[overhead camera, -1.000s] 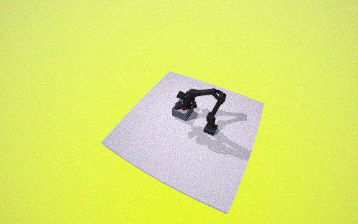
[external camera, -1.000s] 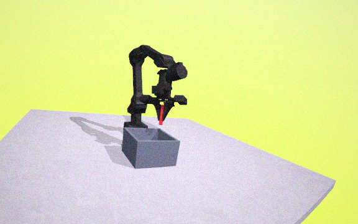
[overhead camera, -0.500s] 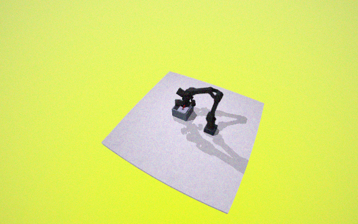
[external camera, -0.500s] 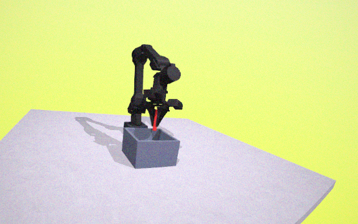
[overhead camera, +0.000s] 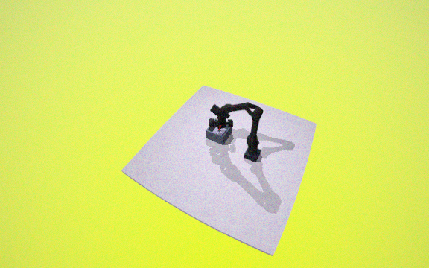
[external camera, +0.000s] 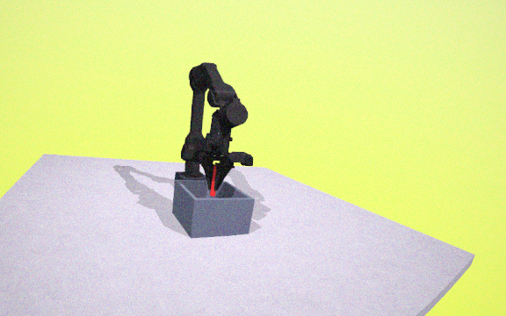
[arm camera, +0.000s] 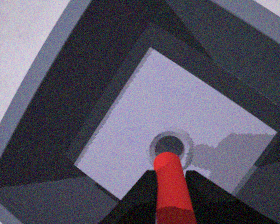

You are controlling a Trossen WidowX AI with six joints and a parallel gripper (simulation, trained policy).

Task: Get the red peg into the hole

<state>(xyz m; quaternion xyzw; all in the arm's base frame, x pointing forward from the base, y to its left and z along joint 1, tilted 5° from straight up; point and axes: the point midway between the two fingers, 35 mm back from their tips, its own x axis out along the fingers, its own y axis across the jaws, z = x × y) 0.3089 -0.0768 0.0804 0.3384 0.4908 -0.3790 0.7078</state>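
Right now my gripper tip is 70 mm above the grey box. The rest, counted from my gripper tip: red peg 20 mm above, 10 mm to the left, 10 mm behind.
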